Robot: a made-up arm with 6 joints. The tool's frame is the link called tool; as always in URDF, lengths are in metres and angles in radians. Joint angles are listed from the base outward. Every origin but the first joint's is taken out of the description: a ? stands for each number. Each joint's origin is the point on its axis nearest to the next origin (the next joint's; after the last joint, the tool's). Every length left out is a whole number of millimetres.
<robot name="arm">
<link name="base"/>
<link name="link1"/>
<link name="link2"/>
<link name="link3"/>
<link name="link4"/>
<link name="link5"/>
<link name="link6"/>
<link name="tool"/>
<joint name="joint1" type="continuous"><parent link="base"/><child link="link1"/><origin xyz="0.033 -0.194 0.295" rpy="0.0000 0.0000 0.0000"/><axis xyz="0 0 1"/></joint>
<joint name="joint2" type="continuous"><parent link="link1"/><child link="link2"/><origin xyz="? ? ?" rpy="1.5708 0.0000 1.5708"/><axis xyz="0 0 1"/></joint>
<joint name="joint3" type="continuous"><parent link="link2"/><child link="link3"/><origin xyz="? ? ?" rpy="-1.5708 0.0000 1.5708"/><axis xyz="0 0 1"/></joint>
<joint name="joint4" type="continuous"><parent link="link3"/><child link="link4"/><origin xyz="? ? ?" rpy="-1.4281 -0.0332 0.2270"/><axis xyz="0 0 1"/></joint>
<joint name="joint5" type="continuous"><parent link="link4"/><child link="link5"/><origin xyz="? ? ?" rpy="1.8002 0.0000 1.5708"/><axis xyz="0 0 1"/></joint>
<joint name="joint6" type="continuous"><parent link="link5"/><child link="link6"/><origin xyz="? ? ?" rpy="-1.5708 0.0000 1.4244"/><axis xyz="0 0 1"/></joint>
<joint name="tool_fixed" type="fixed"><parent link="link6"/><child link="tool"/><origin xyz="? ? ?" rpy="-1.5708 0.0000 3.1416"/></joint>
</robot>
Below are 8 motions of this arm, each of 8 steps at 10 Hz.
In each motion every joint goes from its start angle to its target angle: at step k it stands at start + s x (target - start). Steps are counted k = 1, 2, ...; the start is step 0. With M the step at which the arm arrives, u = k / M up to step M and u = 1 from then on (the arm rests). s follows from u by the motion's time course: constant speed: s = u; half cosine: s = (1 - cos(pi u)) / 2; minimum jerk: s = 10 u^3 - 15 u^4 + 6 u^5.
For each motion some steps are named. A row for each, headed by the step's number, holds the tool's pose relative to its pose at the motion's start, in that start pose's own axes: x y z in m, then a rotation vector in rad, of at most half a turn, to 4 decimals.
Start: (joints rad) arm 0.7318 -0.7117 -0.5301 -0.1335 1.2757 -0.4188
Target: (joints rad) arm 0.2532 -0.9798 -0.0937 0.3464 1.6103 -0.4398
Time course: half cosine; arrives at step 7
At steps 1, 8:
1: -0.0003 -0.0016 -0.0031 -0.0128 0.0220 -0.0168
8: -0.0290 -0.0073 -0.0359 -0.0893 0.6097 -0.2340

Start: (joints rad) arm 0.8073 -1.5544 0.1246 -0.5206 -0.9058 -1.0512
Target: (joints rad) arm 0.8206 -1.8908 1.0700 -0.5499 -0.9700 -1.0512
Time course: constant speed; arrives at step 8
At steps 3, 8:
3: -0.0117 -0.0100 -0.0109 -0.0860 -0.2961 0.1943
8: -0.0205 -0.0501 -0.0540 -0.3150 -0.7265 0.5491

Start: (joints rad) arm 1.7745 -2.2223 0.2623 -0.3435 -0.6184 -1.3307
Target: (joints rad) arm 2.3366 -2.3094 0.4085 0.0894 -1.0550 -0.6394
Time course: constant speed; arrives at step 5
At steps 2, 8:
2: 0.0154 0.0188 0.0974 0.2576 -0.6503 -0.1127
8: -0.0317 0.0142 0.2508 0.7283 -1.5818 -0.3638

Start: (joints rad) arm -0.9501 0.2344 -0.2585 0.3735 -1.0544 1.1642
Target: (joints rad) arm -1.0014 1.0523 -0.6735 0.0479 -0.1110 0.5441
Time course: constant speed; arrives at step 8
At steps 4, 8:
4: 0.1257 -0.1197 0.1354 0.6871 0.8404 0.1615
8: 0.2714 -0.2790 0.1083 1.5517 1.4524 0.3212

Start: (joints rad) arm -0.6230 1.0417 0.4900 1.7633 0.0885 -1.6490
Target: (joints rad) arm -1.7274 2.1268 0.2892 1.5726 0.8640 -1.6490
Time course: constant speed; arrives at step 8
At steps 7, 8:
7: -0.1231 -0.2021 0.0765 0.0135 0.3519 0.9900
8: -0.1261 -0.2405 0.0692 0.0642 0.2436 1.1348

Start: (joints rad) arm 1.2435 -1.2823 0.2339 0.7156 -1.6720 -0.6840
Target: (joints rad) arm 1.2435 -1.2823 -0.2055 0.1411 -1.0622 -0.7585
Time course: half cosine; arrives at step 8
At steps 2, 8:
2: -0.0165 -0.0186 -0.0204 -0.1453 0.0811 0.0714
8: -0.1026 -0.1508 -0.0361 -0.8829 0.6823 0.4163

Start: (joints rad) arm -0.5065 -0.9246 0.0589 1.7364 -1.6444 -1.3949
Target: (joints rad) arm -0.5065 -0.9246 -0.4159 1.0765 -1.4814 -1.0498
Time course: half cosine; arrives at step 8
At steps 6, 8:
6: -0.0761 -0.1120 -0.0905 -0.6709 0.2110 0.0817
8: -0.0897 -0.1352 -0.0947 -0.7832 0.2493 0.0989

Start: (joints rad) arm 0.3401 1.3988 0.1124 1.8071 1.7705 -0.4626
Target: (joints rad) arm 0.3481 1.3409 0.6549 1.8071 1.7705 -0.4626
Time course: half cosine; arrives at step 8
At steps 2, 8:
2: 0.0075 0.0033 0.0049 0.0456 0.0005 -0.0642
8: 0.0543 0.0090 0.0336 0.3012 -0.0025 -0.4454

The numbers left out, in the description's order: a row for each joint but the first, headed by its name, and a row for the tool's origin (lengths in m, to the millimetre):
joint2: 0.050 -0.057 0.000
joint3: 0.097 -0.046 0.000
joint4: -0.023 -0.049 0.000
joint5: -0.053 0.014 0.000
joint6: 0.169 0.070 0.000
tool: 0.005 -0.028 0.000

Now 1 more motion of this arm.
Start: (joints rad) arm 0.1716 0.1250 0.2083 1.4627 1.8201 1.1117
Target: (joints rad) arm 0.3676 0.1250 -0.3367 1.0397 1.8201 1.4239
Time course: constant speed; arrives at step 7
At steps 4, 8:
4: -0.0375 -0.0364 0.0031 0.3573 -0.4046 0.1869
8: -0.0547 -0.0642 -0.0054 0.6692 -0.6725 0.2390

